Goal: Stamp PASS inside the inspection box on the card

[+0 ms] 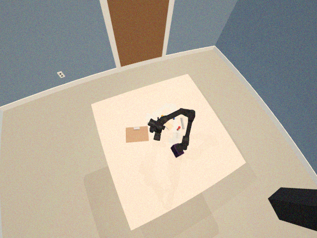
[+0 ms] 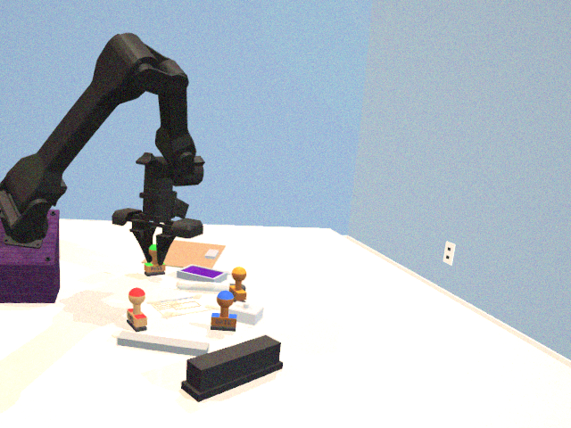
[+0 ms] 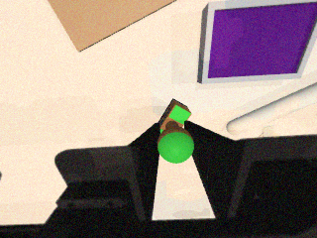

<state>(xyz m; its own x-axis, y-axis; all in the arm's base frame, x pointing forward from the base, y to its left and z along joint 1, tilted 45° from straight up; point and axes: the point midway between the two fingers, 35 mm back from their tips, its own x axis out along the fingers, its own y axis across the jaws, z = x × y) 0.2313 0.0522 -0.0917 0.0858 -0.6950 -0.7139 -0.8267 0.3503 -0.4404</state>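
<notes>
My gripper tip is now right at the green-knobbed stamp. From my gripper tip the other things lie so: white pen (13 cm ahead, 7 cm to the right, 2 cm below); then pale card (14 cm to the right, 5 cm ahead, 3 cm below); then purple ink pad (10 cm ahead, 3 cm below, 1 cm to the left).
</notes>
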